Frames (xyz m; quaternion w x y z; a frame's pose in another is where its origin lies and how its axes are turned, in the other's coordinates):
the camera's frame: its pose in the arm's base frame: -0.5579 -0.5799 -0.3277 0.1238 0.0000 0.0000 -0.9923
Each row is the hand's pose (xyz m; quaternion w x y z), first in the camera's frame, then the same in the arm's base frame.
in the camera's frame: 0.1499 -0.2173 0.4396 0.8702 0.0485 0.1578 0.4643
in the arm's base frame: -0.7566 -0.4061 0.1119 0.5684 0.1626 -0.0286 -0.8060
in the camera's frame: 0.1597 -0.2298 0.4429 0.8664 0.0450 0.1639 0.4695
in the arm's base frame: -0.7692 -0.3964 0.1152 0.5732 0.1682 -0.0244 -0.8016
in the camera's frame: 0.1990 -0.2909 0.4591 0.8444 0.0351 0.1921 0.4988
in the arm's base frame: -0.8223 -0.3468 0.1314 0.5995 0.1950 -0.0110 -0.7762
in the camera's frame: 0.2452 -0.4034 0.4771 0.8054 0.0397 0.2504 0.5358
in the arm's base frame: -0.8947 -0.2491 0.1494 0.6314 0.2534 -0.0084 -0.7329
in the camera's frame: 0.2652 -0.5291 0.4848 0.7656 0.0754 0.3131 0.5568
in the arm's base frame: -0.9450 -0.1322 0.1571 0.6473 0.3200 -0.0361 -0.6908
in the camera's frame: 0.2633 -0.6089 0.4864 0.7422 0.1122 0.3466 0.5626
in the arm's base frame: -0.9627 -0.0544 0.1587 0.6501 0.3578 -0.0684 -0.6668
